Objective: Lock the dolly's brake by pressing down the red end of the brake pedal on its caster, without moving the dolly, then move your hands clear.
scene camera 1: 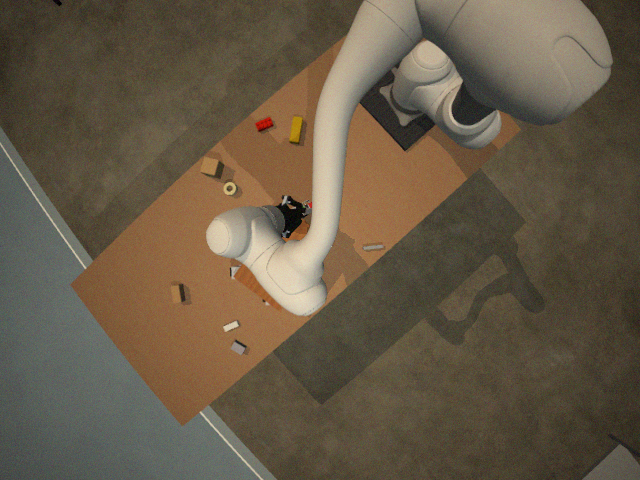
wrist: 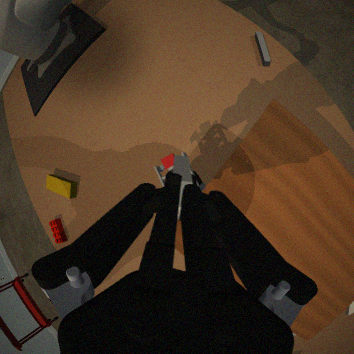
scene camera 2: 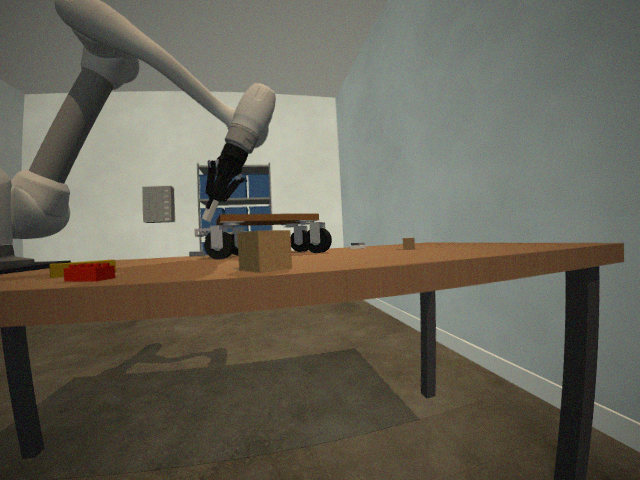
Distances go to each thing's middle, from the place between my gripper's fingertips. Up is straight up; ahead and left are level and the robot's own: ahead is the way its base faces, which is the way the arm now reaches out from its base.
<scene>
The dolly [scene camera 2: 219, 244] lies 160 mm ahead of my hand, 100 mm to the left of it and 60 mm below it. Also, from my hand: tan block [scene camera 2: 259, 251]: 340 mm to the right, 240 mm ahead, 90 mm below; red brick [scene camera 2: 93, 271]: 400 mm to the right, 100 mm below, 20 mm behind.
</scene>
